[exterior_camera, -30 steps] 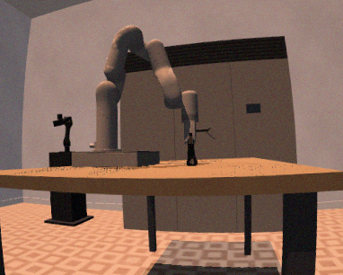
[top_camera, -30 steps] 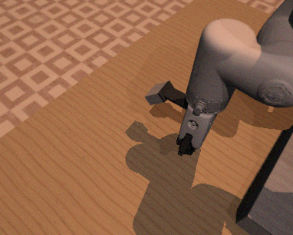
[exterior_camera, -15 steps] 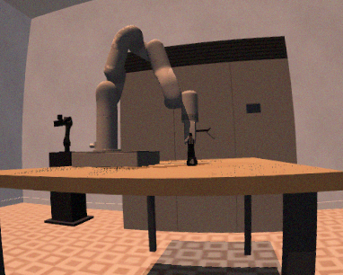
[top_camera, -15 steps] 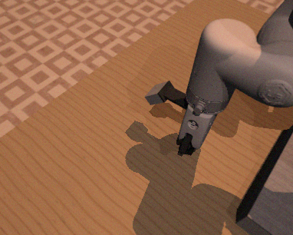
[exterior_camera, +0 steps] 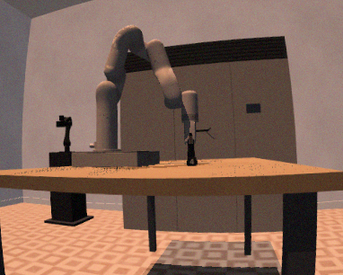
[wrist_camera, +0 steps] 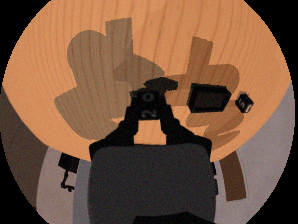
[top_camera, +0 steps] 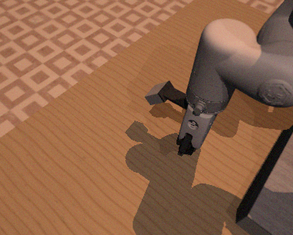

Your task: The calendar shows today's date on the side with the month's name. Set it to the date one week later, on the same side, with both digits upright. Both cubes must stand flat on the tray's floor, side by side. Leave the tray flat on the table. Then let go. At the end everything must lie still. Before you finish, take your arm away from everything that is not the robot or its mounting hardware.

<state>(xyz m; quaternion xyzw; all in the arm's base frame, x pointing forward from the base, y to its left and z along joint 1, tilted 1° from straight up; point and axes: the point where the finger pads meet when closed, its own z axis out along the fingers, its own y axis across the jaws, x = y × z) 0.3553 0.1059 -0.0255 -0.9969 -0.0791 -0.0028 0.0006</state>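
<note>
The black digit cube is 20 mm below my hand. Also, from my hand: black cube: 210 mm to the right, 30 mm ahead, 20 mm below.
</note>
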